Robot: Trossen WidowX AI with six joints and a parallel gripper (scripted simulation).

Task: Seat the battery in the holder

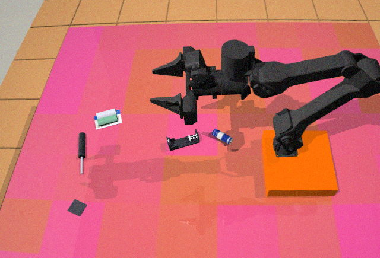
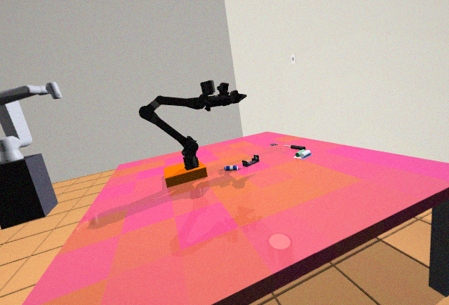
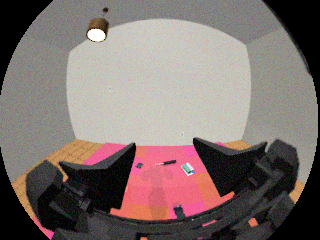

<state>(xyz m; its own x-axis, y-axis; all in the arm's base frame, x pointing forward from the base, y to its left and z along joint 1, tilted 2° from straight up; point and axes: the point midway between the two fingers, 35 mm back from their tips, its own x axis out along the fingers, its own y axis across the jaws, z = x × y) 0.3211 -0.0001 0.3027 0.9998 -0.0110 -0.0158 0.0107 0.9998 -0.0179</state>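
My gripper tip is 34 cm above the white battery, 17 cm past it and 9 cm to the left of it. Also, from my gripper tip: black-handled screwdriver (34 cm below, 28 cm ahead, 4 cm to the right); then white card (34 cm below, 21 cm ahead, 19 cm to the right).
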